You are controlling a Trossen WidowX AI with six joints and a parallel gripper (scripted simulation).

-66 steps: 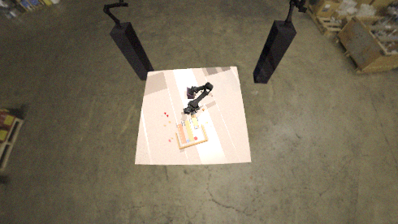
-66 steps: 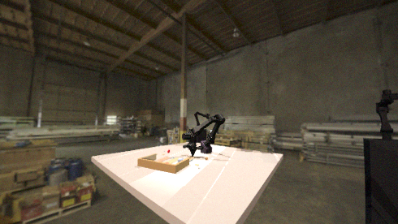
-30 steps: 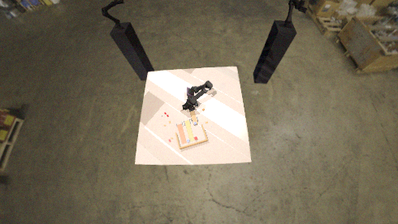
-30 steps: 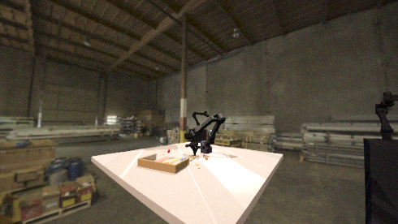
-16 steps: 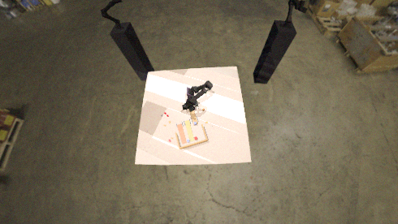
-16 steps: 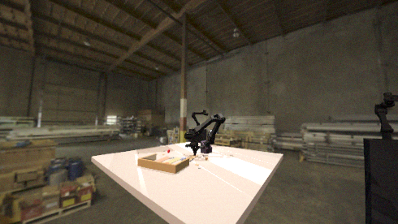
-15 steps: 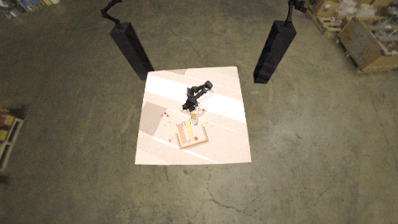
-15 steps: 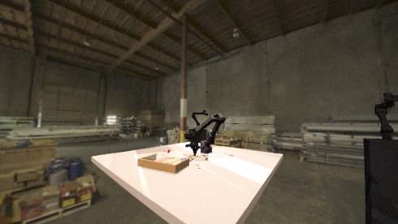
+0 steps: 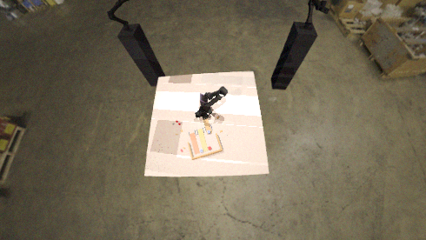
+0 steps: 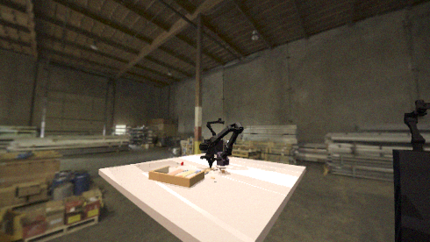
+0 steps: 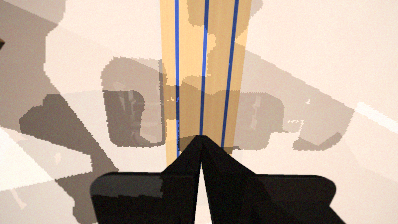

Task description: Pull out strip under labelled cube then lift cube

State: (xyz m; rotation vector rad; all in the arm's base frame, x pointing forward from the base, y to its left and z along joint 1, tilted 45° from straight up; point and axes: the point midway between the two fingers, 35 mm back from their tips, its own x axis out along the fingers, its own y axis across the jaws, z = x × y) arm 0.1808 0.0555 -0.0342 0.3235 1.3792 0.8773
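Right now my gripper tip is 160 mm to the right of the brown block and 10 mm short of it.
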